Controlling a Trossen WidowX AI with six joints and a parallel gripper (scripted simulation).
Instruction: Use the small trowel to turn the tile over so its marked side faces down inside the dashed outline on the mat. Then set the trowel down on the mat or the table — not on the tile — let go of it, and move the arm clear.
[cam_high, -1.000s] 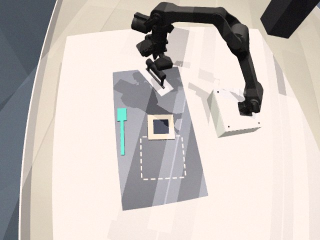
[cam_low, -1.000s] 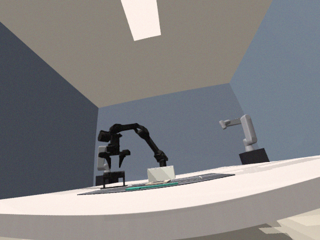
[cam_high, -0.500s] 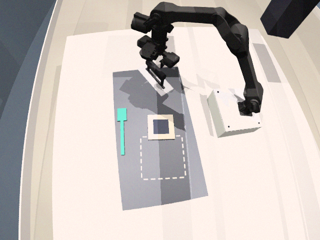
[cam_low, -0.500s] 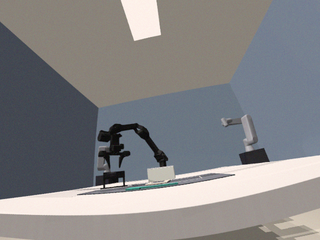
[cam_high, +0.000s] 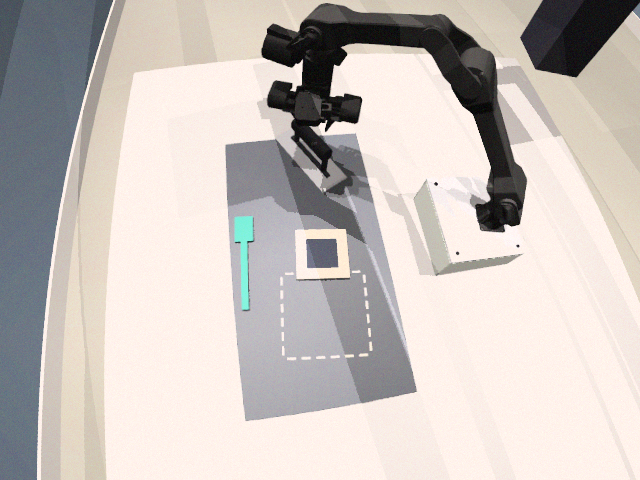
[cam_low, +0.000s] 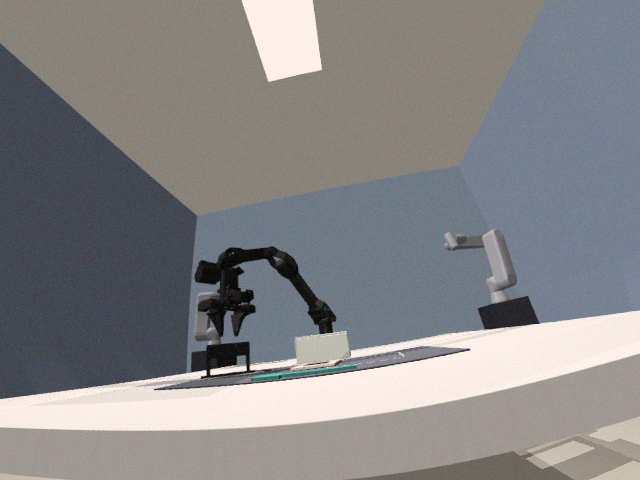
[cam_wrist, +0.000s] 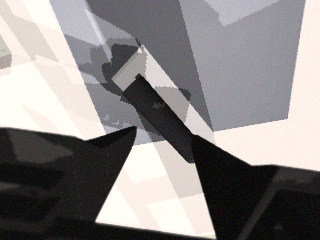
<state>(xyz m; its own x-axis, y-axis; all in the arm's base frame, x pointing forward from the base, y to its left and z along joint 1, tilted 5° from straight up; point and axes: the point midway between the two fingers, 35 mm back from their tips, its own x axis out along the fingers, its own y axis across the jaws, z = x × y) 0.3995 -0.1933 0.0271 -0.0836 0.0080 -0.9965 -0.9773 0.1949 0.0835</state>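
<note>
Right now the dark-handled float is 7 cm below my gripper tip, 2 cm to the left of it and 1 cm behind it. From my gripper tip the other things lie so: teal trowel (26 cm to the left, 14 cm ahead, 11 cm below); tile (26 cm to the left, 10 cm below, 3 cm behind).
</note>
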